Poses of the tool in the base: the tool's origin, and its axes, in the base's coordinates. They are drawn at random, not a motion.
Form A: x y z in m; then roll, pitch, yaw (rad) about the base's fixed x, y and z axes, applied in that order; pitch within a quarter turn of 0, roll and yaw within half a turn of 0.
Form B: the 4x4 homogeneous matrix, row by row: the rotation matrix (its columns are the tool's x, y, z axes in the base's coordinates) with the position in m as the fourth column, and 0 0 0 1 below. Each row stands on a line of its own. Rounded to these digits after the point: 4 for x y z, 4 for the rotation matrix.
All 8 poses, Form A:
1: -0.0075, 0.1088, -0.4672, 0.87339, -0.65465, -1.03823
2: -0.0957, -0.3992, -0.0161, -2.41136, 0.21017, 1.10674
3: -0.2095, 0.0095, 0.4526, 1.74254, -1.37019, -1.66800
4: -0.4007, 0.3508, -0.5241, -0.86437, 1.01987, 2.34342
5: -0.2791, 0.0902, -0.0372, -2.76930, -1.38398, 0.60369
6: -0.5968, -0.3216, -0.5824, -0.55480, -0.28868, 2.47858
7: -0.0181, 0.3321, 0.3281, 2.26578, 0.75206, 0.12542
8: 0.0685, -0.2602, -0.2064, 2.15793, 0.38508, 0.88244
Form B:
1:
0.4028, 0.3163, -0.8589, -0.0075
-0.6834, 0.7282, -0.0523, 0.1088
0.6089, 0.6080, 0.5095, -0.4672
0, 0, 0, 1

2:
0.4377, 0.6039, -0.6661, -0.0957
0.8746, -0.4579, 0.1596, -0.3992
-0.2086, -0.6524, -0.7286, -0.0161
0, 0, 0, 1

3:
-0.0193, -0.0764, -0.9969, -0.2095
-0.1983, 0.9776, -0.0711, 0.0095
0.9799, 0.1963, -0.0341, 0.4526
0, 0, 0, 1

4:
-0.3654, -0.0124, -0.9308, -0.4007
0.3749, -0.9172, -0.1349, 0.3508
-0.8520, -0.3982, 0.3398, -0.5241
0, 0, 0, 1

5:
0.1529, 0.8230, 0.5470, -0.2791
0.1054, -0.5639, 0.8191, 0.0902
0.9826, -0.0676, -0.1730, -0.0372
0, 0, 0, 1

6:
-0.7555, -0.6414, -0.1335, -0.5968
0.5900, -0.5776, -0.5641, -0.3216
0.2847, -0.5050, 0.8148, -0.5824
0, 0, 0, 1

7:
0.7245, 0.6007, -0.3380, -0.0181
0.0914, -0.5697, -0.8168, 0.3321
-0.6831, 0.5609, -0.4677, 0.3281
0, 0, 0, 1

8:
0.5887, 0.6265, 0.5108, 0.0685
0.7157, -0.1104, -0.6896, -0.2602
-0.3756, 0.7716, -0.5134, -0.2064
0, 0, 0, 1

